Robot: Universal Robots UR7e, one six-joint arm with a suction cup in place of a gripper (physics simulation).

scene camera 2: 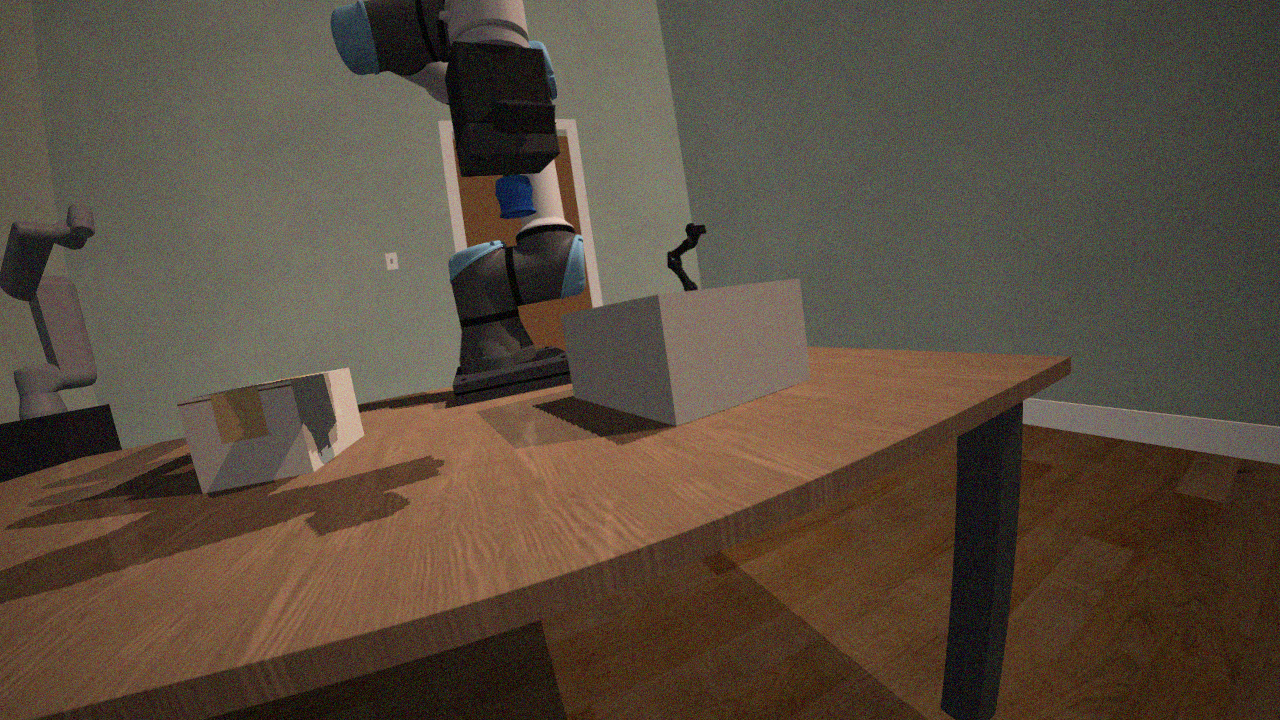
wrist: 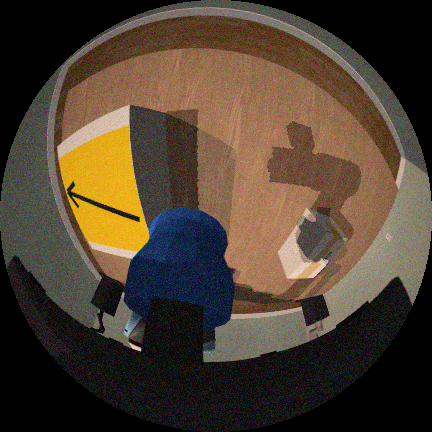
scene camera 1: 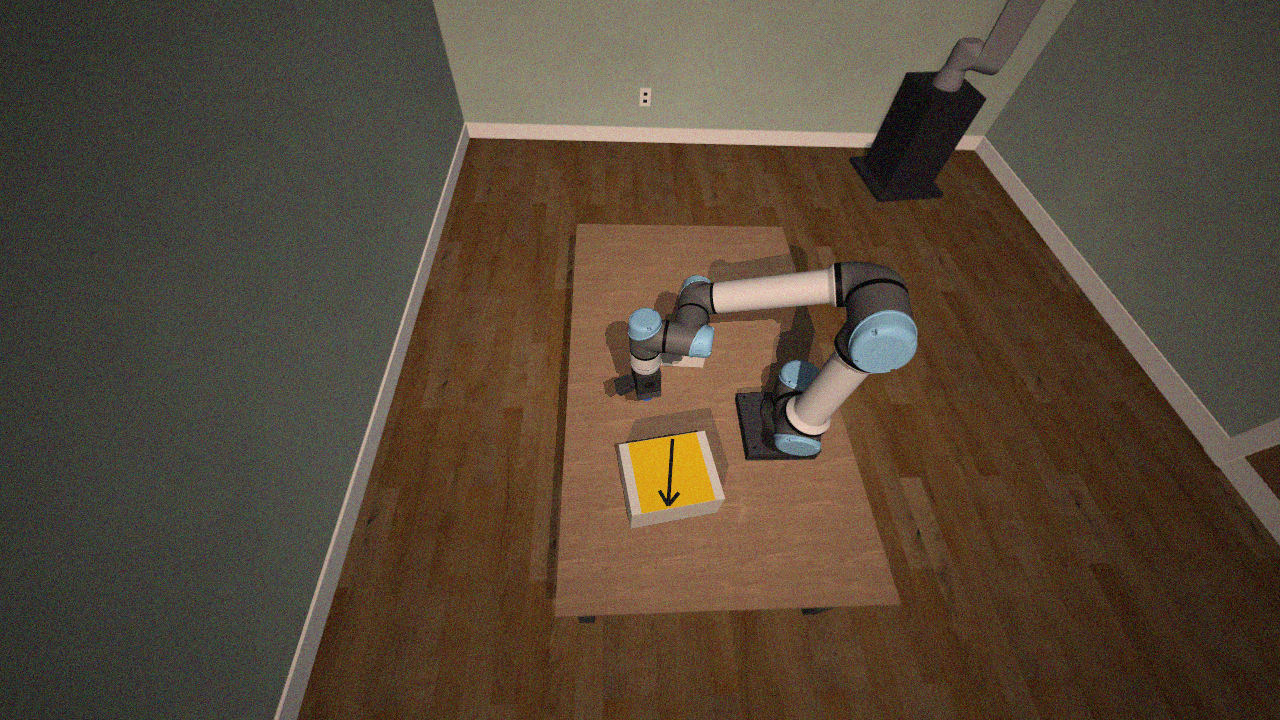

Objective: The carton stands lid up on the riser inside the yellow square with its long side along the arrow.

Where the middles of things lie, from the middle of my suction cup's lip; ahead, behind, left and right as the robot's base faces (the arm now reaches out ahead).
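Measuring from my suction cup, I find the grey riser [scene camera 2: 677, 357] 17 cm below it, 19 cm to the left of it and 4 cm behind it. The carton [wrist: 316, 238] is 18 cm below the suction cup, and it is also 18 cm behind it and 28 cm to the right of it.
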